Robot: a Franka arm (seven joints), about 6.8 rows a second.
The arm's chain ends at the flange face. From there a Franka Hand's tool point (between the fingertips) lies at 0.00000 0.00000 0.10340 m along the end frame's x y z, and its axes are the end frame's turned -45 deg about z.
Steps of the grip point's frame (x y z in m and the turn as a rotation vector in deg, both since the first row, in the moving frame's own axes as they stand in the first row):
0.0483, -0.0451, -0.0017, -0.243, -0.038, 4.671
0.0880, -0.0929, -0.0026, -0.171, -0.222, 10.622
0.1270, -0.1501, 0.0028, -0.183, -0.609, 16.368
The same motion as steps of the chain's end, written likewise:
0.0020, -0.0664, -0.0017, -0.199, 0.145, 4.671
-0.0034, -0.1284, -0.0026, -0.278, -0.036, 10.622
-0.0157, -0.1969, 0.0028, -0.560, -0.301, 16.368

